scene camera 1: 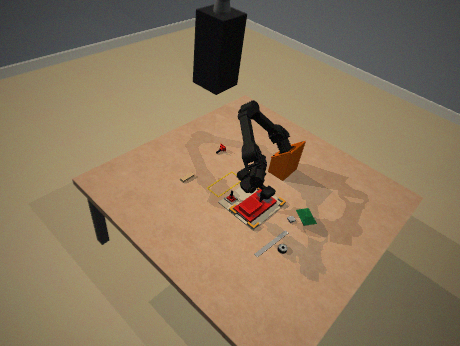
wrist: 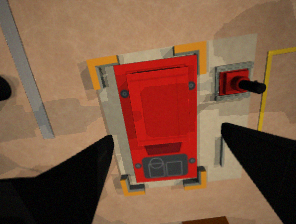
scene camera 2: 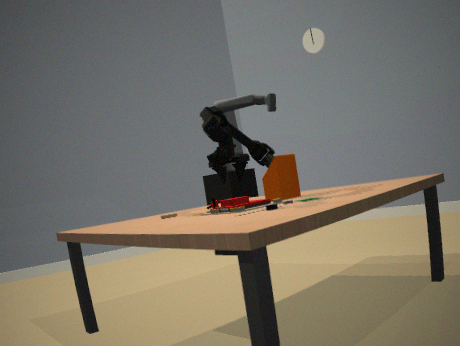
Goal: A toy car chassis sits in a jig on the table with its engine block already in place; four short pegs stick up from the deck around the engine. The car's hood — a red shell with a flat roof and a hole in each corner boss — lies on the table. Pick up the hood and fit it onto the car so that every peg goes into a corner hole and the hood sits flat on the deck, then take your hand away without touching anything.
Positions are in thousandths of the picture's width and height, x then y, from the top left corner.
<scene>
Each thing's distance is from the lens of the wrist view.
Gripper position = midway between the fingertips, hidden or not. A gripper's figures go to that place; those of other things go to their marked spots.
my gripper (wrist: 562, 600): 0.12 m
red hood (wrist: 539, 440): 0.17 m
</scene>
